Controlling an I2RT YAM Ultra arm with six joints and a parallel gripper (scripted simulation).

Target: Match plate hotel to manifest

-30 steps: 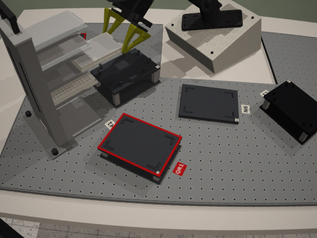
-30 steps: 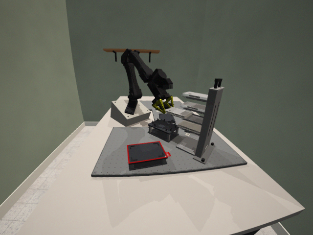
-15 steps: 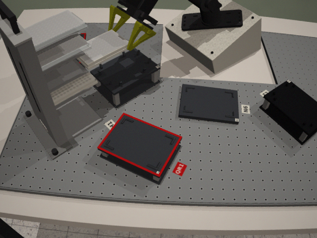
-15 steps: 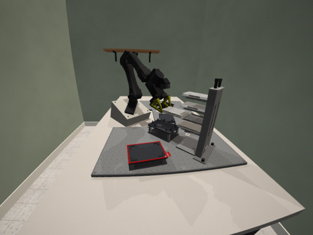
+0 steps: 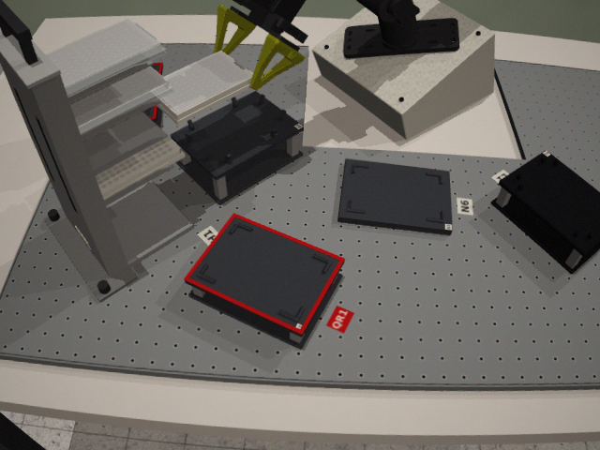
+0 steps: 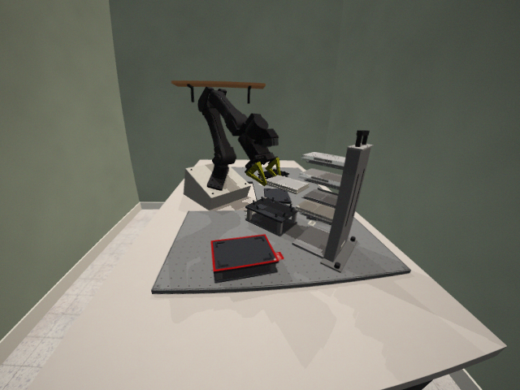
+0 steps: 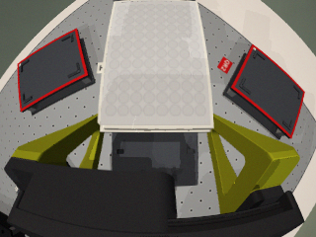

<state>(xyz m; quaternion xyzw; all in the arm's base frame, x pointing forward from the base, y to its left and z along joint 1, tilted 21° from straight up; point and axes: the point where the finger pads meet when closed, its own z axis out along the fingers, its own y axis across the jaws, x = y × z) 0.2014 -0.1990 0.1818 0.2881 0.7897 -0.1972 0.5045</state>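
My gripper is now 10 mm short of the black regrip nest RG, 10 mm to the left of it and 110 mm above it. Also, from my hand: RG label (70 mm behind, 70 mm to the left, 160 mm below); then translucent plate (140 mm ahead, 120 mm to the right, 110 mm above); then plate hotel H1 (200 mm ahead, 180 mm to the right, 10 mm below).
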